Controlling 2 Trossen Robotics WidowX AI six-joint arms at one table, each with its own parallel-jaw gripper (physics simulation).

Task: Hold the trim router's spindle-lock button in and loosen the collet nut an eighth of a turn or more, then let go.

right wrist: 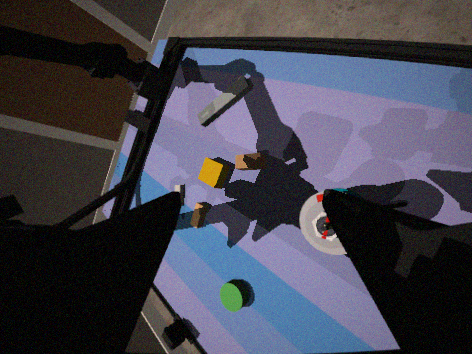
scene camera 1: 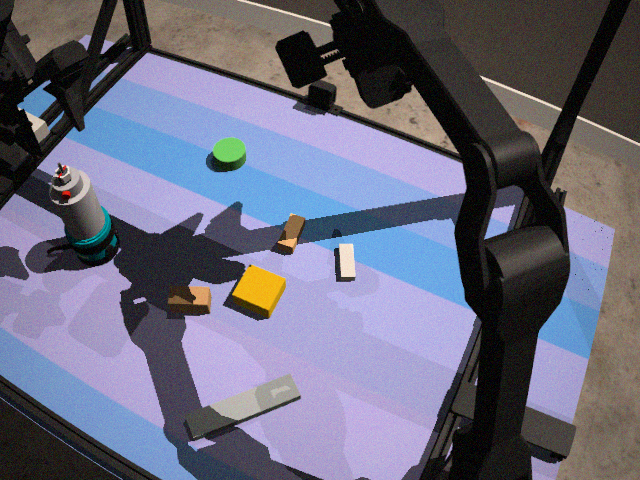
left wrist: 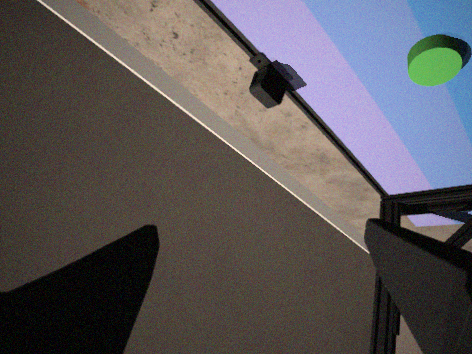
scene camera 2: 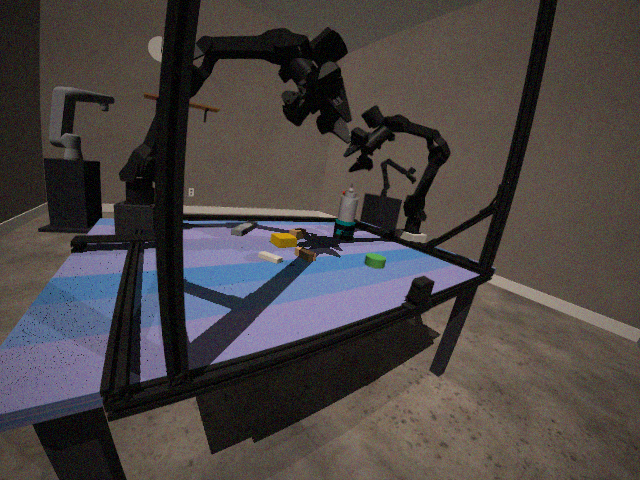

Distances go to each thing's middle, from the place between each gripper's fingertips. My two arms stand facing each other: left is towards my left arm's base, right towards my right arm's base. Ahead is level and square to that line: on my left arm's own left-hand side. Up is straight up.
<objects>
I see my left gripper 30 cm above the green disc [scene camera 1: 229, 154], 18 cm to the left of it and 7 cm short of it. Also, from my left hand: yellow block [scene camera 1: 258, 290] (30 cm below, 24 cm ahead, 4 cm to the left); grey bar [scene camera 1: 282, 391] (39 cm ahead, 30 cm below, 14 cm to the left).
Now: the yellow block 26 cm below my right hand, 23 cm to the left of it and 11 cm behind it. From my right hand the other things lie so: green disc (28 cm behind, 26 cm below, 1 cm to the left); grey bar (33 cm to the left, 27 cm below, 4 cm ahead).
</objects>
